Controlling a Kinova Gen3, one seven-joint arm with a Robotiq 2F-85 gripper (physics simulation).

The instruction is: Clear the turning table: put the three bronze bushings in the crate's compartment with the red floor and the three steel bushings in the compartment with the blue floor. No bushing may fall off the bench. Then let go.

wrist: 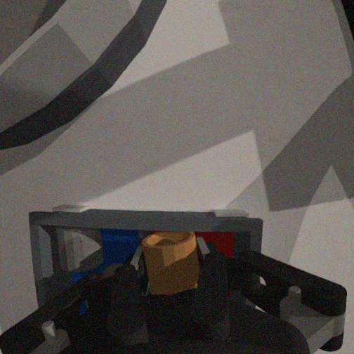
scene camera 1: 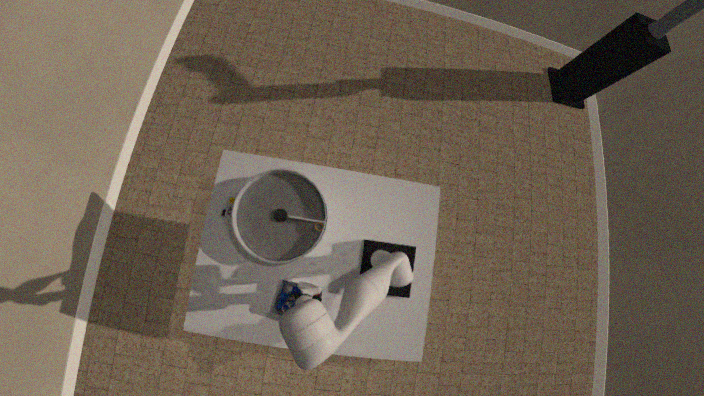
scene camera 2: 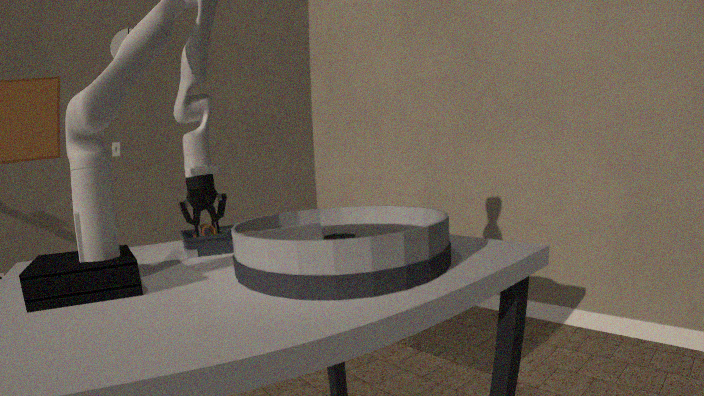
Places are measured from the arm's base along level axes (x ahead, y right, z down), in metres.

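Pixels of known places: arm's base, origin of its link: (scene camera 1: pixel 380 259) (scene camera 2: pixel 100 257).
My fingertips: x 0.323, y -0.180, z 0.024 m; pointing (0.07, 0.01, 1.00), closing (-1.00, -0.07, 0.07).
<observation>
Ahead of a thing's pixels: the offset from my fingertips to its middle. "*": to the spot under its first point.
My gripper (scene camera 2: pixel 206 233) (wrist: pixel 171 252) is shut on a bronze bushing {dy -0.001, dx -0.001, dz -0.016 m} (scene camera 2: pixel 208 229) (wrist: pixel 171 262), at about rim height over the crate {dy -0.037, dx +0.034, dz +0.015 m} (scene camera 2: pixel 216 246) (wrist: pixel 150 220). In the wrist view the bushing is in front of the compartment with the red floor (wrist: pixel 220 242), near the blue side; its depth is hard to tell. A grey steel bushing (wrist: pixel 71 250) stands by the blue floor (wrist: pixel 120 244); fingers hide much of the crate's inside. In scene camera 1 another bronze bushing (scene camera 1: pixel 319 226) is on the turning table {dy +0.343, dx +0.149, dz -0.012 m} (scene camera 1: pixel 270 242), by the bar near its right wall.
The turning table's high round wall stands close to the crate. A thin bar {* dy +0.331, dx +0.043, dz -0.053 m} (scene camera 1: pixel 302 219) runs from its dark hub {dy +0.343, dx +0.149, dz -0.017 m} (scene camera 1: pixel 280 215) to the wall. The arm's black base (scene camera 1: pixel 400 290) (scene camera 2: pixel 82 285) is on the bench. Small yellow and black items {* dy +0.332, dx +0.422, dz +0.015 m} (scene camera 1: pixel 224 212) lie beyond the table.
</observation>
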